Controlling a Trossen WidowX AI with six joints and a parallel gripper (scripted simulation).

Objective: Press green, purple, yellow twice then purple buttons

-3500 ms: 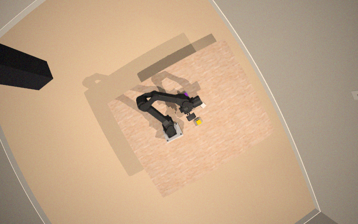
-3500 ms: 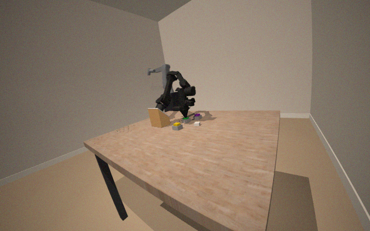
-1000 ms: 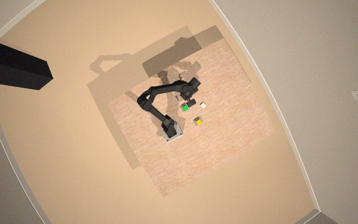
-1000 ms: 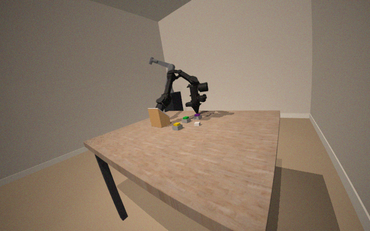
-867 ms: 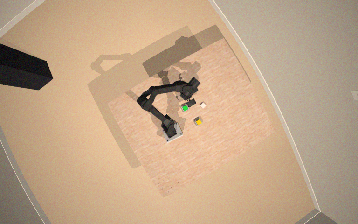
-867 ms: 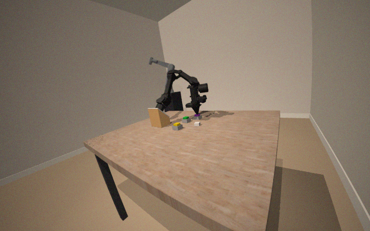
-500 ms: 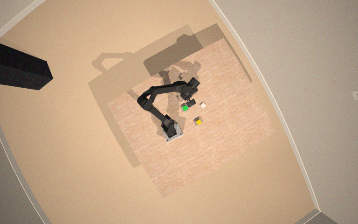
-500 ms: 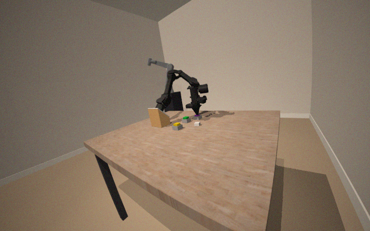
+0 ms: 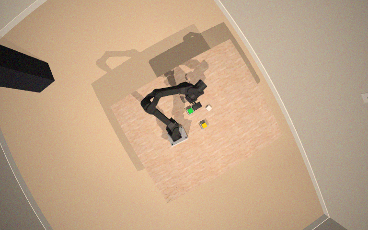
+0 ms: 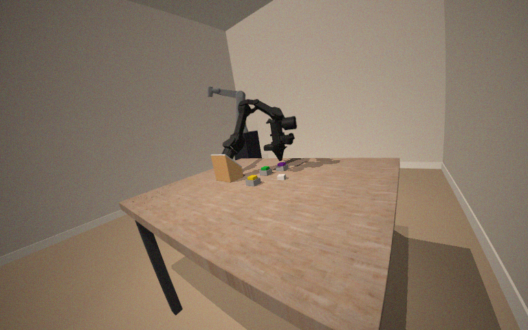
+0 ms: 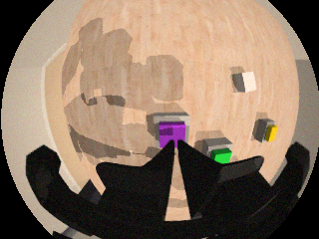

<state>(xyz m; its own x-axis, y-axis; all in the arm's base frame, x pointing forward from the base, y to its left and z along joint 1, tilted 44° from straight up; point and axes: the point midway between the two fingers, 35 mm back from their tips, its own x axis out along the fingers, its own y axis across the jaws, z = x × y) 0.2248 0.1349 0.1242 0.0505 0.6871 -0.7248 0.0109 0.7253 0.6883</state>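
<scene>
My gripper tip is now 20 mm above the purple button. Round my gripper tip: green button: 50 mm behind, 80 mm to the right, 20 mm below; then white block: 80 mm ahead, 130 mm to the right, 40 mm below; then yellow button: 10 mm behind, 220 mm to the right, 20 mm below.
</scene>
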